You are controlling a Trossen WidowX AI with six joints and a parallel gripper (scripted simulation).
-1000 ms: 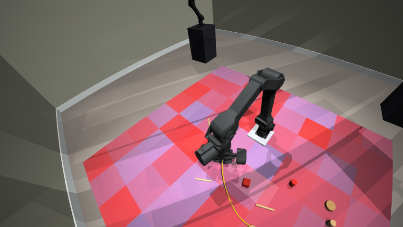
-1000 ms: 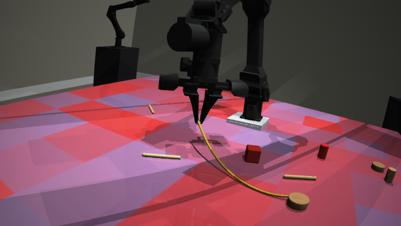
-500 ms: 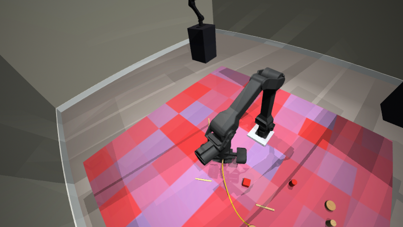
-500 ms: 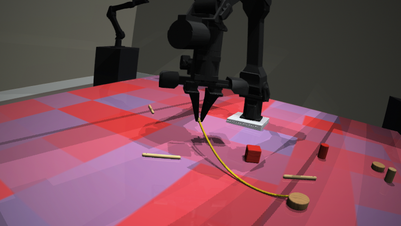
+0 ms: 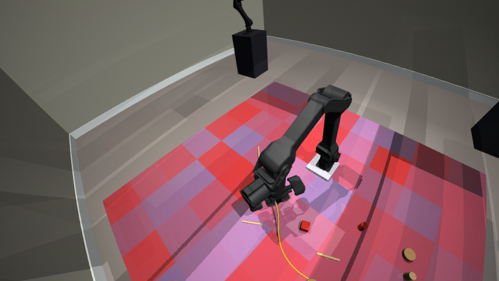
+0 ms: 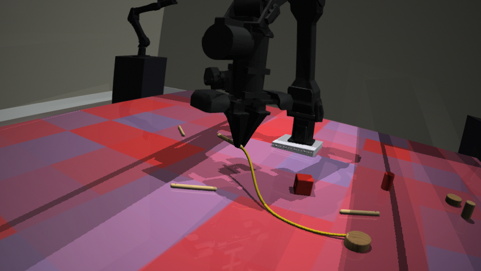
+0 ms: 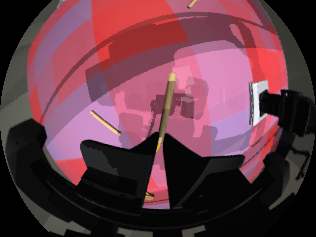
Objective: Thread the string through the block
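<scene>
Right now the thin wooden stick is 10 mm behind my gripper tip and 10 mm to the right of it. Also, from my gripper tip: red cylinder 120 mm behind, 300 mm to the left, 40 mm below; then red block 130 mm to the left, 40 mm below; then round wooden button 140 mm ahead, 240 mm to the left, 50 mm below.
</scene>
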